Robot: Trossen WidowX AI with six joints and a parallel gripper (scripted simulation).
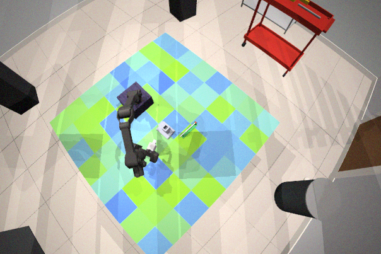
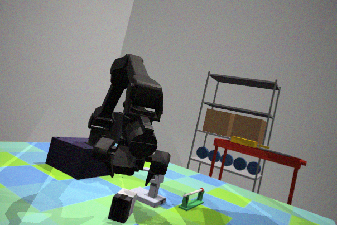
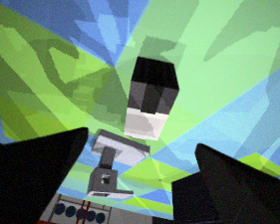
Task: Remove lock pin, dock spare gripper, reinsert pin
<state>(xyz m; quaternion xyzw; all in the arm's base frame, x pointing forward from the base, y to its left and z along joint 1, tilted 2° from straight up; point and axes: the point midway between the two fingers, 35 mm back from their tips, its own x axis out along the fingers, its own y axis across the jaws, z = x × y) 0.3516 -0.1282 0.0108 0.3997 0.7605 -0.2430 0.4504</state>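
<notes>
My gripper tip is 70 mm above the spare gripper, 20 mm to the right of it and 20 mm past it. The rest, counted from my gripper tip: grey mount (170 mm to the left, 70 mm behind, 40 mm below); green cradle (300 mm to the left, 70 mm below, 20 mm ahead).
</notes>
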